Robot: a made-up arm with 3 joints. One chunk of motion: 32 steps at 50 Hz.
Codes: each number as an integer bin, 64 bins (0 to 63) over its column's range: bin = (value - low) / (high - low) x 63, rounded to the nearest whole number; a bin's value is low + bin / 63 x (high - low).
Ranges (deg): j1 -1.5..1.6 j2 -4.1..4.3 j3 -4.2..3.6
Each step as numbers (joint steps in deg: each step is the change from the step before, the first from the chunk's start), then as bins.
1 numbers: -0.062 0.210 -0.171
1 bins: 29 32 33
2 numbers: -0.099 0.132 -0.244
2 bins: 28 32 32
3 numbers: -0.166 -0.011 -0.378
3 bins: 27 31 31
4 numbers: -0.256 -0.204 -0.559
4 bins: 25 29 29
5 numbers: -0.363 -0.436 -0.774
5 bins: 23 27 28
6 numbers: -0.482 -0.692 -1.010
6 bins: 21 26 26
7 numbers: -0.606 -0.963 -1.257
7 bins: 18 24 24
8 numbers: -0.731 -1.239 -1.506
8 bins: 16 21 22
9 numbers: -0.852 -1.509 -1.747
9 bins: 13 19 20
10 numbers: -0.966 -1.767 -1.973
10 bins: 11 17 18
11 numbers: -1.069 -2.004 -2.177
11 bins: 9 16 16
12 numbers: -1.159 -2.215 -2.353
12 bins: 7 14 15
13 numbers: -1.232 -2.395 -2.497
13 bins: 5 13 14
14 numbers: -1.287 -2.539 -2.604
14 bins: 4 12 13
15 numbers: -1.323 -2.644 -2.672
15 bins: 4 11 12
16 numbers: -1.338 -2.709 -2.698
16 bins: 3 10 12
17 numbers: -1.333 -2.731 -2.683
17 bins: 3 10 12
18 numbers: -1.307 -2.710 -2.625
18 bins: 4 10 13
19 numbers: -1.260 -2.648 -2.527
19 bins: 5 11 14
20 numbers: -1.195 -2.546 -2.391
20 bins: 6 12 15
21 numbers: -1.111 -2.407 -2.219
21 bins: 8 13 16
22 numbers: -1.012 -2.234 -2.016
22 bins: 10 14 18
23 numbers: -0.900 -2.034 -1.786
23 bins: 12 15 19
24 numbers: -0.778 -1.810 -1.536
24 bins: 15 17 22
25 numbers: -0.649 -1.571 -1.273
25 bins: 17 19 24
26 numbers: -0.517 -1.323 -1.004
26 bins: 20 21 26
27 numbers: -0.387 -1.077 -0.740
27 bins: 23 23 28
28 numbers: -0.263 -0.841 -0.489
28 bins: 25 24 30
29 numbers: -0.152 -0.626 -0.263
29 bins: 27 26 32
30 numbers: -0.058 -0.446 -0.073
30 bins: 29 27 33
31 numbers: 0.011 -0.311 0.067
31 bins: 31 28 34
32 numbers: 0.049 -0.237 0.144
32 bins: 31 29 35
